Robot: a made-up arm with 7 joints.
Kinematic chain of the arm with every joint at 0, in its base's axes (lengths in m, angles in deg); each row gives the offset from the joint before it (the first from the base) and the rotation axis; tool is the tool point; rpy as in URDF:
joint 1: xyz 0.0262 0.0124 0.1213 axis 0 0.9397 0.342
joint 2: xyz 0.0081 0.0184 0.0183 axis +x
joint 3: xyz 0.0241 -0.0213 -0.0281 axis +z
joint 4: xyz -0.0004 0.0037 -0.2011 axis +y
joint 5: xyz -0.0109 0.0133 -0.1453 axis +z
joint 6: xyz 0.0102 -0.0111 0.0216 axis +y
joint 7: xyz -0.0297 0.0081 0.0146 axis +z
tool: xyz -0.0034 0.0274 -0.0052 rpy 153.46 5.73 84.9
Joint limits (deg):
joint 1: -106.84..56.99
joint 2: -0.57..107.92
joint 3: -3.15..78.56
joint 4: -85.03..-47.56
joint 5: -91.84..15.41
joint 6: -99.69..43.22
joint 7: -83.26..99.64
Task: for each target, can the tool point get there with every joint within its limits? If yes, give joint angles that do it. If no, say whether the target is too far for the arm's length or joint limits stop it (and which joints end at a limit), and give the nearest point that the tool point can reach.
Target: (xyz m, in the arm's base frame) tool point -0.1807 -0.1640 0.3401
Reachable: no: joint limits stop it (at a limit: joint 1, joint 2, joint 3, joint 4, joint 5, joint 6) | nearest point 0.1592 -0.1450 0.3254 | short by 0.341 m
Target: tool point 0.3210 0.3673 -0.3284
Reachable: no: too far | nearest point 0.2053 0.2377 -0.1483 | short by 0.250 m
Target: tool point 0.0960 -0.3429 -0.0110
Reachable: no: joint limits stop it (at a limit: joint 2, joint 3, joint 4, joint 5, joint 6, joint 7) | nearest point 0.2801 -0.0726 0.0795 | short by 0.339 m
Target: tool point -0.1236 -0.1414 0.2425
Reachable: no: joint limits stop it (at a limit: joint 1, joint 2, joint 3, joint 4, joint 5, joint 6) | nearest point 0.1598 -0.1401 0.3190 | short by 0.294 m
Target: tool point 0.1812 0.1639 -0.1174
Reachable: yes | joints -18.15 8.01 55.33 -58.95 -47.61 -49.37 -1.27
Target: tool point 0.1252 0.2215 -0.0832
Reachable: yes | joints -12.45 30.01 42.73 -54.42 -62.27 28.77 78.52
